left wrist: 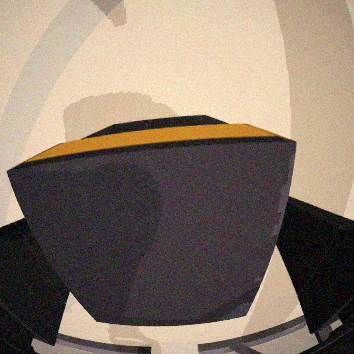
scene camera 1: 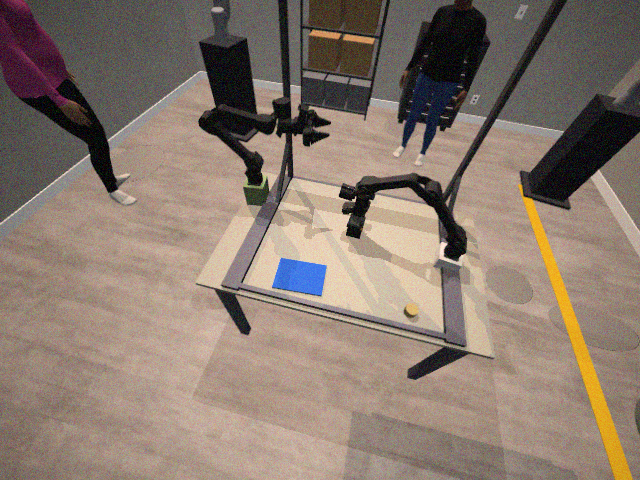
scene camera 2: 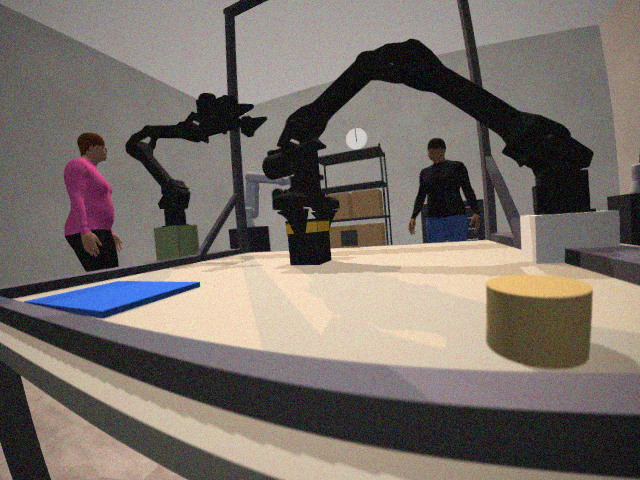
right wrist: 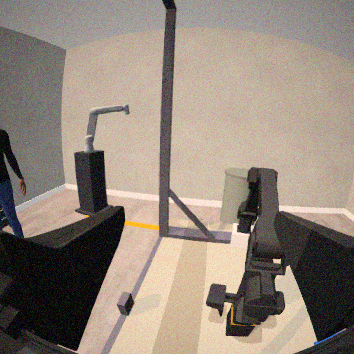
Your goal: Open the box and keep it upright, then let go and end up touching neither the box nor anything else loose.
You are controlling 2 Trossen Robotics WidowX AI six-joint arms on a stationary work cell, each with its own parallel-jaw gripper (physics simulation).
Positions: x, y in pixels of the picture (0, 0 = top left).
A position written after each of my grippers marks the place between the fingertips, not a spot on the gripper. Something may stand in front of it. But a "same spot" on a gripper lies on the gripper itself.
my right gripper: scene camera 1; scene camera 2 260, 112; right wrist; not seen in the left wrist view (out of frame)
same spot on my right gripper: (right wrist: 58, 274) = (scene camera 1: 317, 119)
